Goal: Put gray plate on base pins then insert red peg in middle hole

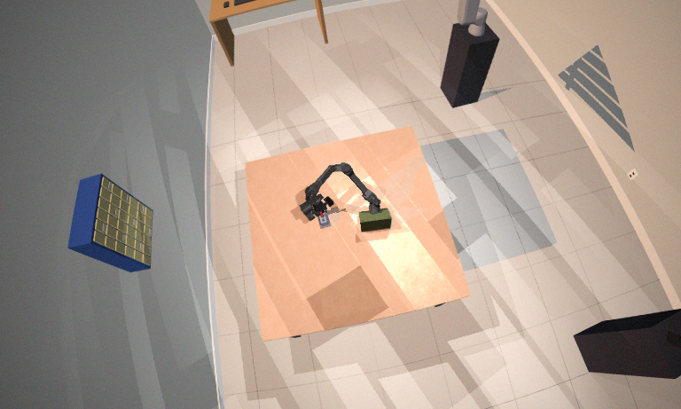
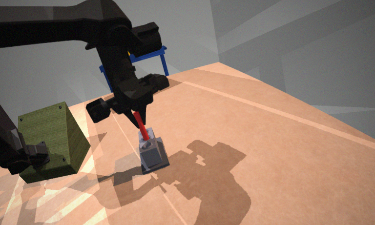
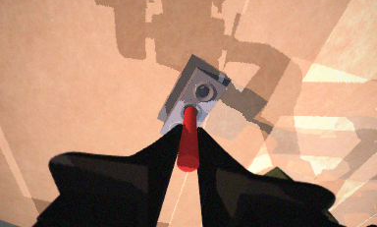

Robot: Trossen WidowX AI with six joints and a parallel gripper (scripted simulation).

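Now: the red peg right at my gripper tip. Round my gripper tip: gray plate (5 cm below); gray base (9 cm below).
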